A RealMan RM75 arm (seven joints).
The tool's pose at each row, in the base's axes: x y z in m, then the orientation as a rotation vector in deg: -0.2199 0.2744 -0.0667 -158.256 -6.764 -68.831; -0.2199 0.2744 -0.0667 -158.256 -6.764 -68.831; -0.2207 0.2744 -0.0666 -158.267 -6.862 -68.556; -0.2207 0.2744 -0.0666 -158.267 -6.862 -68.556; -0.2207 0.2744 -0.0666 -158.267 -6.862 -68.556; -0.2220 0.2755 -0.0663 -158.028 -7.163 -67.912; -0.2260 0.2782 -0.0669 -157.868 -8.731 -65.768; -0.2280 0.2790 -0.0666 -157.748 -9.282 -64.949; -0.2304 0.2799 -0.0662 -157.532 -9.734 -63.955; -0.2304 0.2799 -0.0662 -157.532 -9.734 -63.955; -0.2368 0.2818 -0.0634 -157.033 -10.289 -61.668; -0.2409 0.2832 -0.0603 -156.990 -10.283 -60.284; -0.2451 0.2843 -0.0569 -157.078 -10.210 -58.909; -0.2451 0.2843 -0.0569 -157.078 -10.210 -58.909; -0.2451 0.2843 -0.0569 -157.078 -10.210 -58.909; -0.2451 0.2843 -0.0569 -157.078 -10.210 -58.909
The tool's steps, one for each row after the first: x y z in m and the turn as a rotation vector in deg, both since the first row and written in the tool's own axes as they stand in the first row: 0.0000 0.0000 0.0000 0.000 0.000 0.000; -0.0005 -0.0001 -0.0006 0.116 -0.170 -0.011; -0.0005 -0.0001 -0.0006 0.116 -0.170 -0.011; -0.0005 -0.0001 -0.0006 0.116 -0.170 -0.011; -0.0011 -0.0014 -0.0016 0.628 -0.494 0.003; -0.0042 -0.0045 -0.0037 1.905 -1.795 -0.521; -0.0053 -0.0055 -0.0052 2.426 -2.276 -0.678; -0.0067 -0.0068 -0.0071 3.067 -2.833 -0.712; -0.0067 -0.0068 -0.0071 3.067 -2.833 -0.712; -0.0089 -0.0097 -0.0133 4.423 -4.107 -0.494; -0.0094 -0.0118 -0.0182 4.938 -4.944 -0.231; -0.0098 -0.0137 -0.0234 5.312 -5.814 0.028; -0.0098 -0.0137 -0.0234 5.312 -5.814 0.028; -0.0098 -0.0137 -0.0234 5.312 -5.814 0.028; -0.0098 -0.0137 -0.0234 5.312 -5.814 0.028
